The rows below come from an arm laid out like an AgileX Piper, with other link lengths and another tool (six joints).
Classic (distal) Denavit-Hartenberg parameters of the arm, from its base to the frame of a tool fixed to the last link. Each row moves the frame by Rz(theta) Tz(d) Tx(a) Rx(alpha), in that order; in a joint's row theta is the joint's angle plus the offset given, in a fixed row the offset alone. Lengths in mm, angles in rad.
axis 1: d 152.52, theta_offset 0, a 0, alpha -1.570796
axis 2: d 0, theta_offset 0.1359, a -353.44, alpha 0
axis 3: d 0, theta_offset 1.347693, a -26.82, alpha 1.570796
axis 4: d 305.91, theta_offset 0, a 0, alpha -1.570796
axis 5: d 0, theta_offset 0, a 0, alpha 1.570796
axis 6: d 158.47, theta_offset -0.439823, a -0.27, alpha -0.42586
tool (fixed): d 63.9, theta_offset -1.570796, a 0, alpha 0
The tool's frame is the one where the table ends.
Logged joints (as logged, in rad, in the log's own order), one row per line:
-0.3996, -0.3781, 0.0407, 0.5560, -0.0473, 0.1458
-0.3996, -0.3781, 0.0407, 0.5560, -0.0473, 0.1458
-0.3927, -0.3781, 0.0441, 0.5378, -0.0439, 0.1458
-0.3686, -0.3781, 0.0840, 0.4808, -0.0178, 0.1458
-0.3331, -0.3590, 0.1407, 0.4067, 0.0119, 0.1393
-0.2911, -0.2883, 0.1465, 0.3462, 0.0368, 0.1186
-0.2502, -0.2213, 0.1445, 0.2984, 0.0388, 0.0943
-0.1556, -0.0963, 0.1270, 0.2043, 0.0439, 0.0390
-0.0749, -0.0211, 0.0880, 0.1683, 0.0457, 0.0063
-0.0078, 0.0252, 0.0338, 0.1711, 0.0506, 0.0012
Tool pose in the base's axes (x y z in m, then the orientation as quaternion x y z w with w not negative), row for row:
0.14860, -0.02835, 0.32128, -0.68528, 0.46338, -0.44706, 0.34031
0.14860, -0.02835, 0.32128, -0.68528, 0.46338, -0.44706, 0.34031
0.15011, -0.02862, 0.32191, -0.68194, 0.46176, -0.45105, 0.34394
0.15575, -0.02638, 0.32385, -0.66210, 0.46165, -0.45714, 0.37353
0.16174, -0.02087, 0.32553, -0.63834, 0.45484, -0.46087, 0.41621
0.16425, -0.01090, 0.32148, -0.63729, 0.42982, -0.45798, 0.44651
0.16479, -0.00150, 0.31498, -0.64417, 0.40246, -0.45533, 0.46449
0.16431, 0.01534, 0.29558, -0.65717, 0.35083, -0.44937, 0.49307
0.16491, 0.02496, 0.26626, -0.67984, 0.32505, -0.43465, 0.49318
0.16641, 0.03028, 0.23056, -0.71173, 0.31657, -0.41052, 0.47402
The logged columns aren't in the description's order. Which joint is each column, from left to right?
Columns, left to right: axis 3, axis 1, axis 4, axis 5, axis 6, axis 2.
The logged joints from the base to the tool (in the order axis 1, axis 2, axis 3, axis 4, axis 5, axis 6), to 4 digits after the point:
-0.3781, 0.1458, -0.3996, 0.0407, 0.5560, -0.0473
-0.3781, 0.1458, -0.3996, 0.0407, 0.5560, -0.0473
-0.3781, 0.1458, -0.3927, 0.0441, 0.5378, -0.0439
-0.3781, 0.1458, -0.3686, 0.0840, 0.4808, -0.0178
-0.3590, 0.1393, -0.3331, 0.1407, 0.4067, 0.0119
-0.2883, 0.1186, -0.2911, 0.1465, 0.3462, 0.0368
-0.2213, 0.0943, -0.2502, 0.1445, 0.2984, 0.0388
-0.0963, 0.0390, -0.1556, 0.1270, 0.2043, 0.0439
-0.0211, 0.0063, -0.0749, 0.0880, 0.1683, 0.0457
0.0252, 0.0012, -0.0078, 0.0338, 0.1711, 0.0506

